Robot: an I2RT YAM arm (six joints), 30 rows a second.
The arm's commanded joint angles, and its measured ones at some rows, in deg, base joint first. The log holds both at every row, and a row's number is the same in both.
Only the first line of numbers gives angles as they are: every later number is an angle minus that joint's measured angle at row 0.
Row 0, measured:
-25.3 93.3 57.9 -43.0 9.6 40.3
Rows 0 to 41, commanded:
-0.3 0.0 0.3 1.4 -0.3 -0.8
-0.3 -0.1 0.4 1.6 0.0 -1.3
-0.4 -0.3 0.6 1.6 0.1 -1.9
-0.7 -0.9 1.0 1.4 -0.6 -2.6
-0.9 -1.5 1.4 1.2 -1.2 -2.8
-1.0 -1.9 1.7 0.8 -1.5 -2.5
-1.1 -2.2 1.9 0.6 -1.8 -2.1
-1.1 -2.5 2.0 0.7 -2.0 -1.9
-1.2 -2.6 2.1 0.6 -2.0 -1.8
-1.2 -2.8 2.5 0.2 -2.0 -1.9
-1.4 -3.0 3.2 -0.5 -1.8 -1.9
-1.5 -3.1 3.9 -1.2 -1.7 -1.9
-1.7 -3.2 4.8 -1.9 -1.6 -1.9
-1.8 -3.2 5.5 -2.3 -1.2 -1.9
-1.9 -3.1 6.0 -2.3 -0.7 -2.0
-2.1 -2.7 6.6 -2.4 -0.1 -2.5
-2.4 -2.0 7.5 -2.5 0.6 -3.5
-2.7 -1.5 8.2 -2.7 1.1 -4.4
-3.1 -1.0 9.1 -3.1 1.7 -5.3
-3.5 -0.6 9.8 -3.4 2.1 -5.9
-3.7 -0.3 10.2 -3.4 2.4 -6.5
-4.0 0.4 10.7 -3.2 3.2 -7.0
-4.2 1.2 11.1 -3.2 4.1 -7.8
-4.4 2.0 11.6 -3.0 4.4 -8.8
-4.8 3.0 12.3 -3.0 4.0 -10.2
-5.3 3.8 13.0 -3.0 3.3 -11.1
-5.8 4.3 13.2 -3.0 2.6 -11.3
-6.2 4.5 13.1 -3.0 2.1 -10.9
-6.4 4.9 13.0 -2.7 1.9 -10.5
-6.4 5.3 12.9 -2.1 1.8 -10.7
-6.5 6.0 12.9 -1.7 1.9 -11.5
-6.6 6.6 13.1 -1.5 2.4 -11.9
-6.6 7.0 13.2 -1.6 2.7 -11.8
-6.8 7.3 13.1 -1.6 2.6 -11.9
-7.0 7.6 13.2 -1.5 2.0 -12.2
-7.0 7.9 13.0 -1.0 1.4 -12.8
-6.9 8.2 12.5 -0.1 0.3 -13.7
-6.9 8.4 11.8 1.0 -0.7 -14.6
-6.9 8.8 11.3 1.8 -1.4 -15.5
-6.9 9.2 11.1 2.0 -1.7 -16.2
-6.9 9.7 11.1 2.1 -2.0 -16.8
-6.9 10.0 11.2 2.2 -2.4 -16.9
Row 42, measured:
-6.7 8.5 11.9 0.5 -0.5 -14.2
